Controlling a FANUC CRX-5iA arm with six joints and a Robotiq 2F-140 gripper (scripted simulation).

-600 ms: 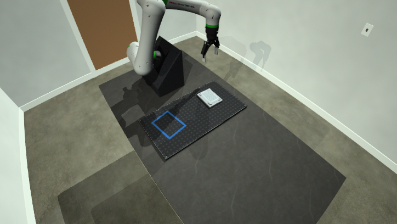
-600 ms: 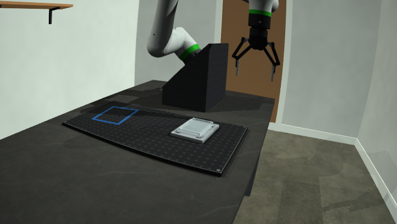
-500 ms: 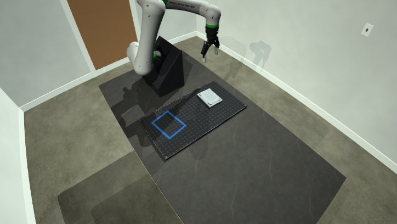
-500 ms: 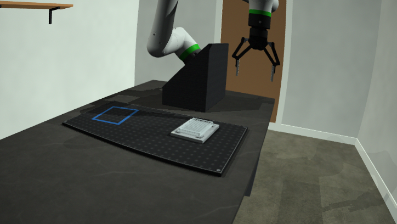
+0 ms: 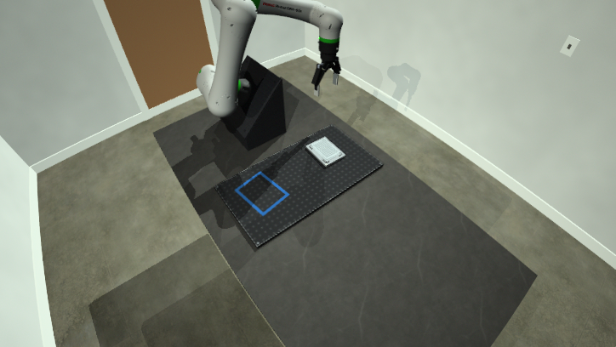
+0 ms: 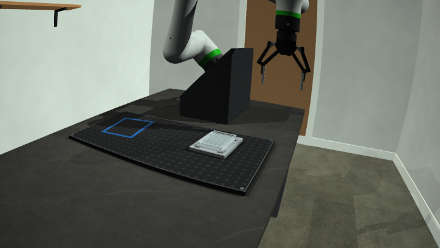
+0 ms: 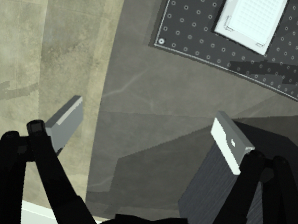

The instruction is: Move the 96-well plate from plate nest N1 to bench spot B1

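My gripper is now 210 mm short of the white 96-well plate, 180 mm above it and 140 mm to the left of it. From my hand the other things lie so: grey plate nest 210 mm ahead, 200 mm below, 140 mm to the right.
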